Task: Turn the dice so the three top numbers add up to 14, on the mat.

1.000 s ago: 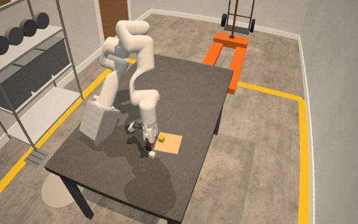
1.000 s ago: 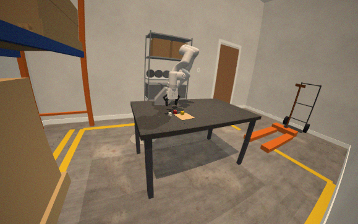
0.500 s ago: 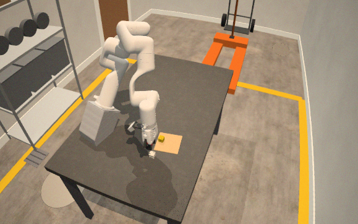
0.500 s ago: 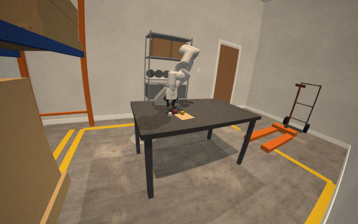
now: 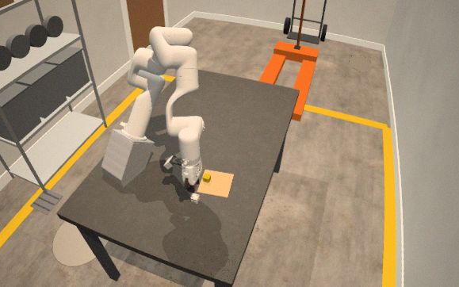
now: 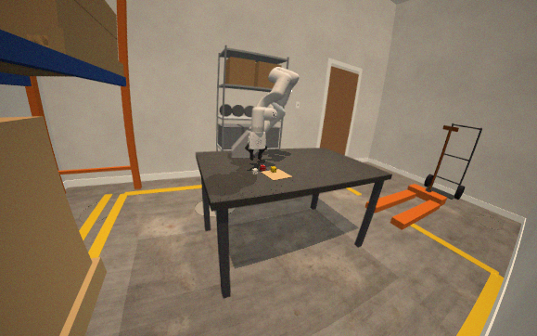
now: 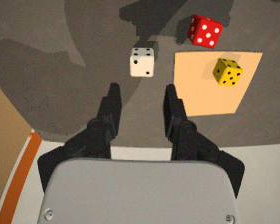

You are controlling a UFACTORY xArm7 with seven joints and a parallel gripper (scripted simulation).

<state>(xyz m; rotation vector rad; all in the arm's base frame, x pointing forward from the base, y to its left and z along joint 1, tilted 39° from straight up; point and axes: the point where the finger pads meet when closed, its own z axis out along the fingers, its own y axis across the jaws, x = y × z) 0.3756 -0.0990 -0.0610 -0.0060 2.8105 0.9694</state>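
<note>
Now: the white die 9 cm below my hand. From my hand the other things lie so: mat 5 cm ahead, 13 cm to the left, 11 cm below; red die 5 cm behind, 7 cm to the left, 9 cm below; yellow die 12 cm to the left, 9 cm below.
</note>
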